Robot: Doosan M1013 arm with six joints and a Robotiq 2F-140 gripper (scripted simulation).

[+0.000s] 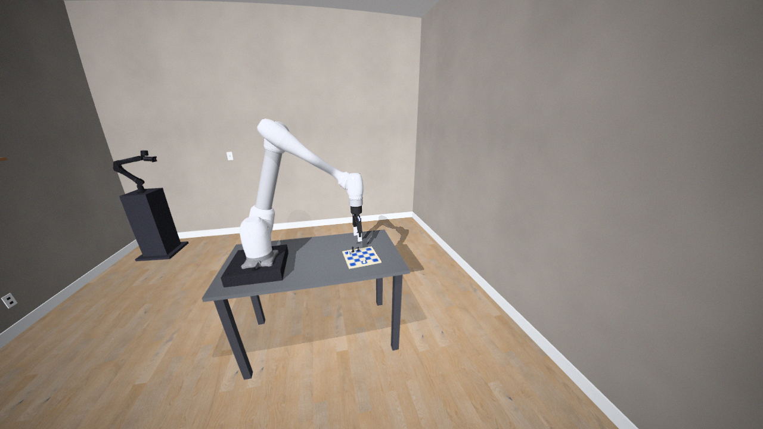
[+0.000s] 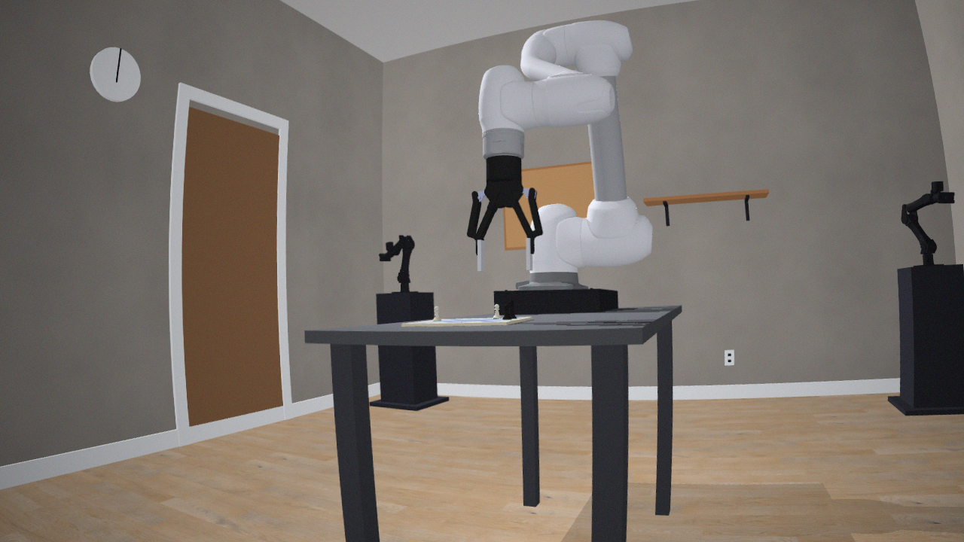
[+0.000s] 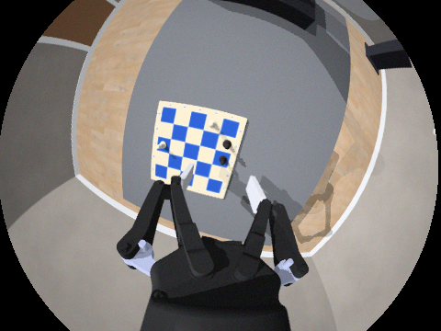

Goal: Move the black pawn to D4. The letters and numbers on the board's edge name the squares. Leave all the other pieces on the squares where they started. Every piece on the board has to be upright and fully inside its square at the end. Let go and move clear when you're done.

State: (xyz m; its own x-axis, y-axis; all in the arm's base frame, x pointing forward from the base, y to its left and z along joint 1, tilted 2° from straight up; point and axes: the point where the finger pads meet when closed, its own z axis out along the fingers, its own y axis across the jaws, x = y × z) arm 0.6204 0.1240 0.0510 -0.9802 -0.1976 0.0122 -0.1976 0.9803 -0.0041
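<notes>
The black pawn lies 110 mm below my hand. Round my hand: chessboard: 10 mm ahead, 80 mm to the right, 130 mm below.
</notes>
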